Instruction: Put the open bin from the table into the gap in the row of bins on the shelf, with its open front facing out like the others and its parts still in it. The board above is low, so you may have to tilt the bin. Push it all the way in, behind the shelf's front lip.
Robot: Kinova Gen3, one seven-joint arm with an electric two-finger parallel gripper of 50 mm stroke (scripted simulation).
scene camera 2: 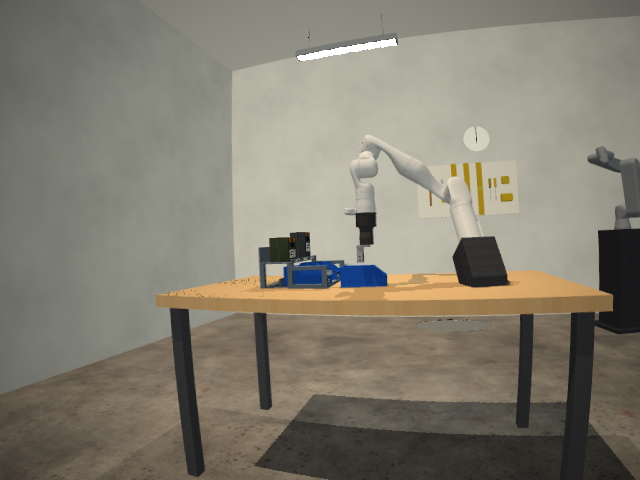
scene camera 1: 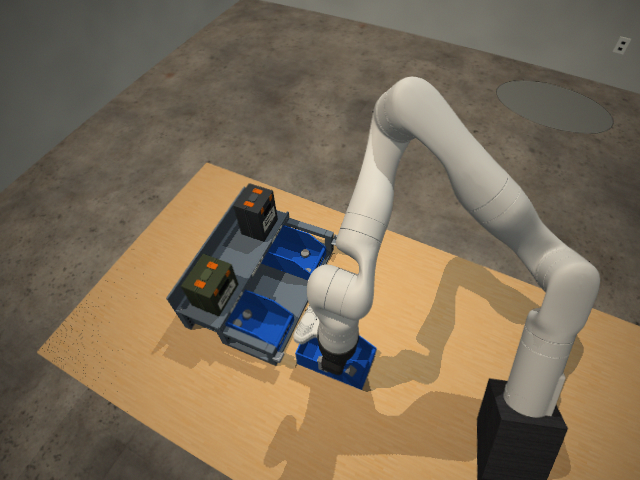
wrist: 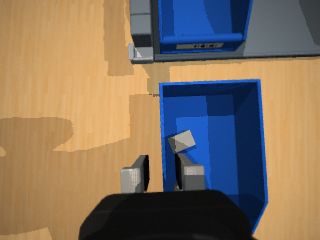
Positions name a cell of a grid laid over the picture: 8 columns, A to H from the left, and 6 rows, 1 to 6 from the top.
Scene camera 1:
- blue bin: E5
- black box: D3
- blue bin: D4
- blue bin: D4
